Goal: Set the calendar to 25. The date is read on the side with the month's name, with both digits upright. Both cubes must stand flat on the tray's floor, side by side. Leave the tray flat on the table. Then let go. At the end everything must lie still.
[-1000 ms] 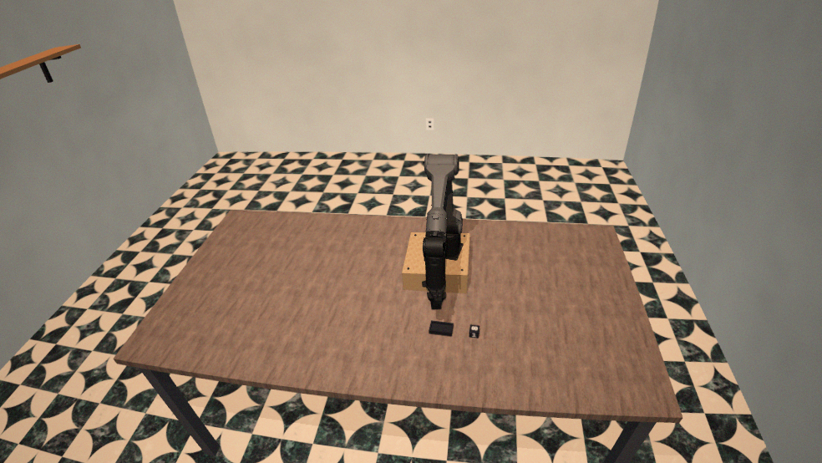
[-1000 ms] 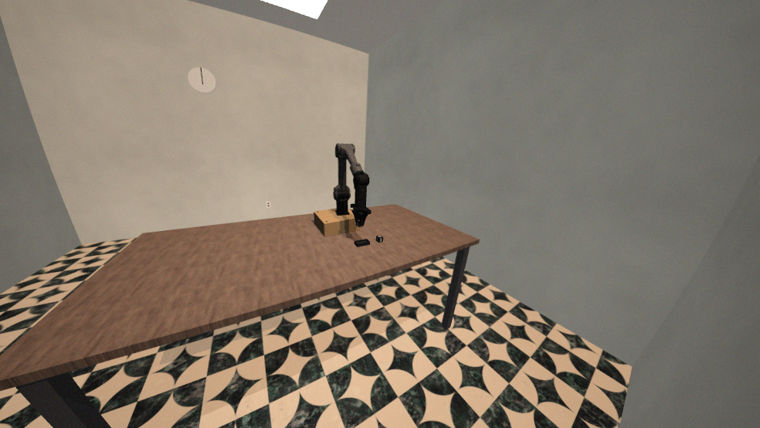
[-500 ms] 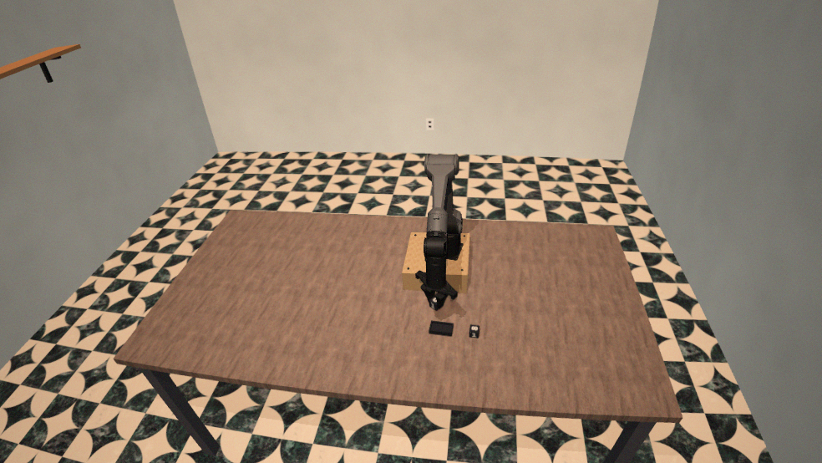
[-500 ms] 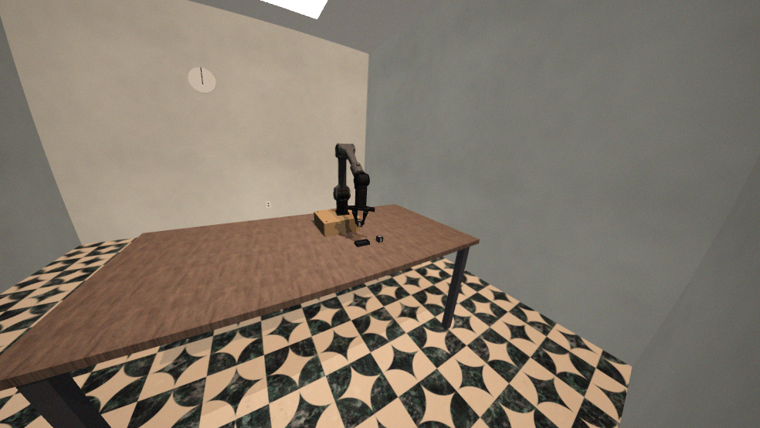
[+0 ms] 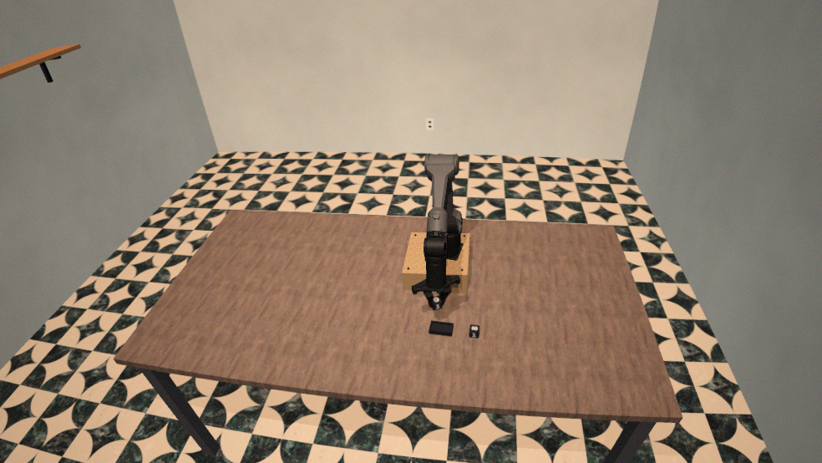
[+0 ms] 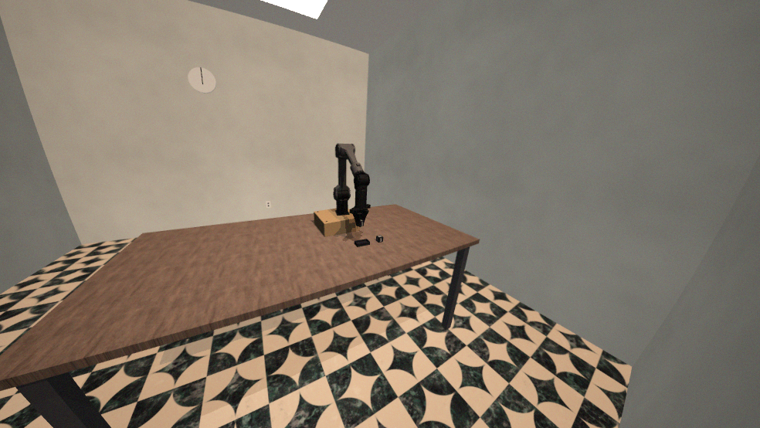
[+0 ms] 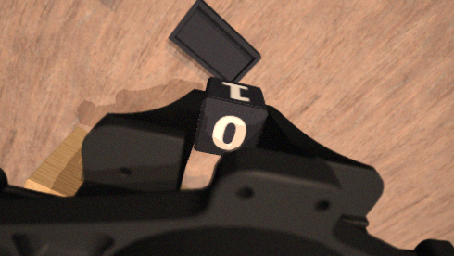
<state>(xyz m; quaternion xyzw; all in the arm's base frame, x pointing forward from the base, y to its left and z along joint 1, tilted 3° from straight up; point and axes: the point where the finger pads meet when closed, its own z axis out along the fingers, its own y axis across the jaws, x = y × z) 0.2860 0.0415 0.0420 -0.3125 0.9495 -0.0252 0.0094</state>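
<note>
The dark cube lies right at my hand. Round my hand: tray (2 cm to the left, 12 cm below).
</note>
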